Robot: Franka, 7 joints.
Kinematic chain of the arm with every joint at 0, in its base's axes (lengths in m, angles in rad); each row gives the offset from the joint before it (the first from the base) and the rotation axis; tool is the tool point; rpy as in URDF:
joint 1: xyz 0 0 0.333 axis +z
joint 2: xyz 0 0 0 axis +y
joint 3: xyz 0 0 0.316 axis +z
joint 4: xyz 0.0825 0 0 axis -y
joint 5: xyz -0.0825 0 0.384 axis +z
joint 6: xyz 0 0 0 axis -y
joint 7: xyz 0.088 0 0 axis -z
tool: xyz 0 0 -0.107 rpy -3.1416 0 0
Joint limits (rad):
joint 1: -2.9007..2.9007
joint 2: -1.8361..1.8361
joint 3: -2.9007..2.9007
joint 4: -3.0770..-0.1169
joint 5: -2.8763..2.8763
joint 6: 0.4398..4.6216
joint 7: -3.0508..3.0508
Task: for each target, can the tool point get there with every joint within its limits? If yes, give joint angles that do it. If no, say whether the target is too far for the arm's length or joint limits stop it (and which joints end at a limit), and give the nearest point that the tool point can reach.
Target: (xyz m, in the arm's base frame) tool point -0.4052 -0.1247 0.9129
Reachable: yes | joints -1.6831 -0.2572 -0.9290 -1.6106 -0.1224 3.8584 -0.1316
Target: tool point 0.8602 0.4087 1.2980
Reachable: no: too far | nearest point 0.5443 0.2586 0.9436 | short by 0.498 m
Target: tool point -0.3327 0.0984 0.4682
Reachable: yes | joints -1.7050 0.7384 -2.3087 -2.5853 -1.5380 4.2692 0.5476
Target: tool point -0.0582 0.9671 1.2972
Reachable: no: too far | nearest point -0.0365 0.6070 0.9382 | short by 0.509 m
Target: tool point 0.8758 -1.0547 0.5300
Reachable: no: too far | nearest point 0.5425 -0.6533 0.4550 | short by 0.527 m
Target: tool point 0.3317 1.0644 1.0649
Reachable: no: too far | nearest point 0.2134 0.6847 0.8038 | short by 0.476 m
